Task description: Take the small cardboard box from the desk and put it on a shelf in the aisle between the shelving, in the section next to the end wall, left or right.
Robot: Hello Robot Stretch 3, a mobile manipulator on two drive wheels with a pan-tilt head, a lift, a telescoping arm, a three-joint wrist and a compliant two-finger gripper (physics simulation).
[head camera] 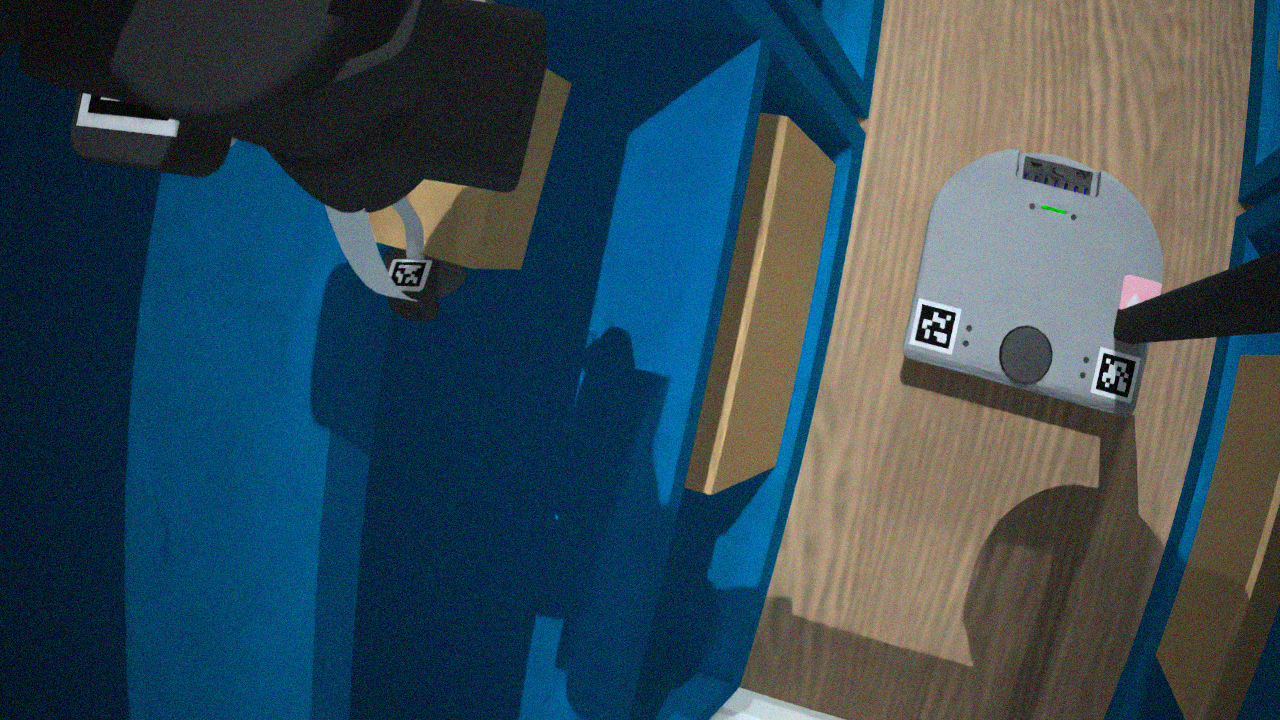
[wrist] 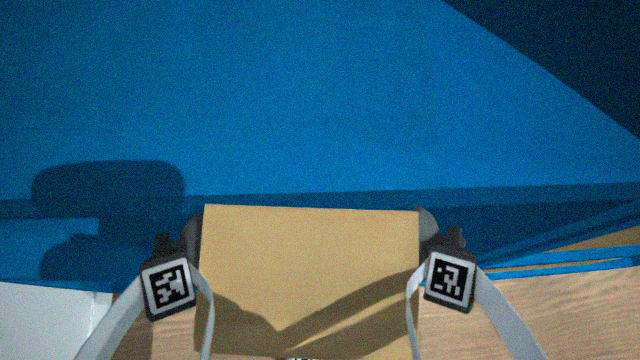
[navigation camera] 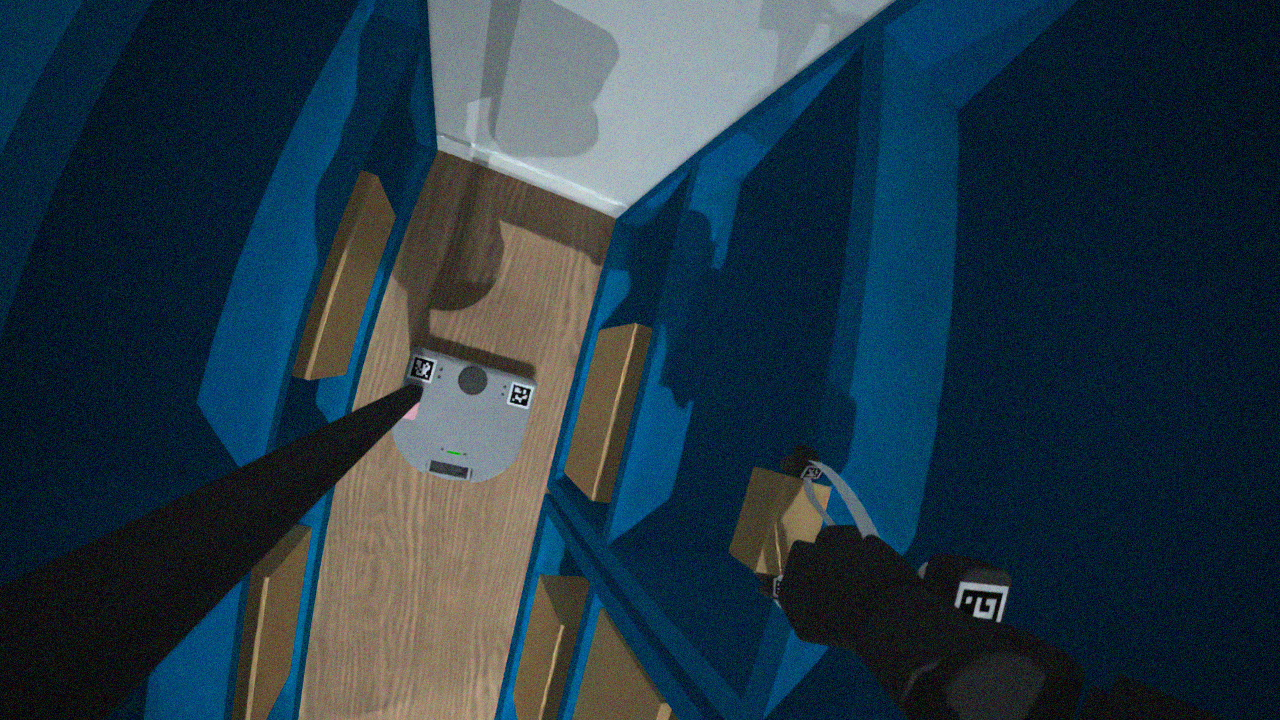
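Where they show: robot's base, link origin: [head camera: 1023, 352] [navigation camera: 471, 379].
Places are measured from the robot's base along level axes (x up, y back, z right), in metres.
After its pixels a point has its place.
The small cardboard box [head camera: 501, 219] {y -0.004, x 0.973, z 0.240 m} [navigation camera: 760, 519] {y 0.020, x 0.975, z 0.238 m} [wrist: 310, 250] is between the two fingertips of my gripper [navigation camera: 782, 523] {y 0.022, x 0.951, z 0.293 m} [wrist: 310, 236] {y 0.022, x 0.951, z 0.293 m}, which is shut on it. In the wrist view both pads touch its sides. In the head camera the wrist hides part of the box and one finger. The box is off the floor, at the blue shelving [head camera: 223, 429] {y -0.140, x 0.991, z 0.388 m} [navigation camera: 908, 268] {y -0.285, x 0.991, z 0.377 m} on one side of the aisle, in the section next to the end wall [navigation camera: 554, 89] {y -0.651, x 0.464, z -0.051 m} [wrist: 40, 320]. A broad blue panel [wrist: 300, 100] lies beyond the box in the wrist view. Whether the box touches a board cannot be told.
My base [head camera: 1038, 250] {y 0.132, x 0.160, z 0.011 m} [navigation camera: 465, 429] {y 0.123, x 0.160, z 0.015 m} stands on the wooden aisle floor between the shelving rows. A larger carton [head camera: 760, 313] {y -0.035, x 0.312, z 0.323 m} [navigation camera: 608, 407] {y -0.032, x 0.314, z 0.323 m} lies low in the same section. Another carton [head camera: 1235, 501] {y -0.110, x 0.217, z -0.328 m} [navigation camera: 349, 277] {y -0.150, x 0.287, z -0.329 m} lies opposite. A slanting blue divider [navigation camera: 644, 600] {y 0.244, x 0.717, z 0.309 m} borders the neighbouring section.
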